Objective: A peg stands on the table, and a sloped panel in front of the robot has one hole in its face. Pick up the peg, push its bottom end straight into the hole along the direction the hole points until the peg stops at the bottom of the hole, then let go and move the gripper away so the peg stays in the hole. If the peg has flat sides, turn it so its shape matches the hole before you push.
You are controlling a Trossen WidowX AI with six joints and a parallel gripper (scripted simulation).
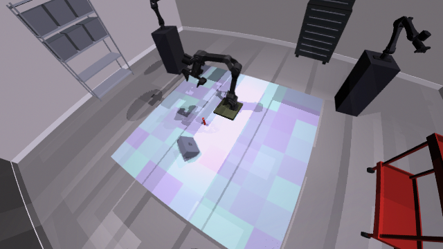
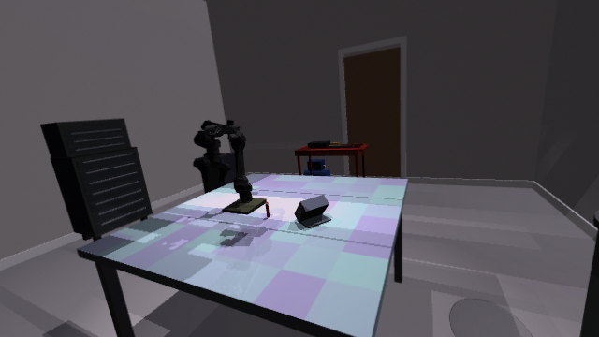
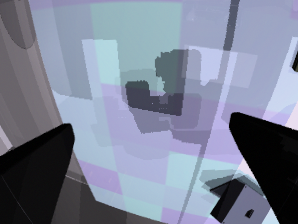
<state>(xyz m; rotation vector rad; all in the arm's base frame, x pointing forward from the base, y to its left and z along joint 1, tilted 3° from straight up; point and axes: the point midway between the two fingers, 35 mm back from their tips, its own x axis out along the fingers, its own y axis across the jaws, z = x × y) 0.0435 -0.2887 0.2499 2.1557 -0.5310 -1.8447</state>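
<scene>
The red peg lies 17 cm ahead of my gripper tip, 15 cm to the left of it and 17 cm below it. Round my gripper tip: grey sloped panel: 41 cm ahead, 14 cm to the left, 17 cm below.
</scene>
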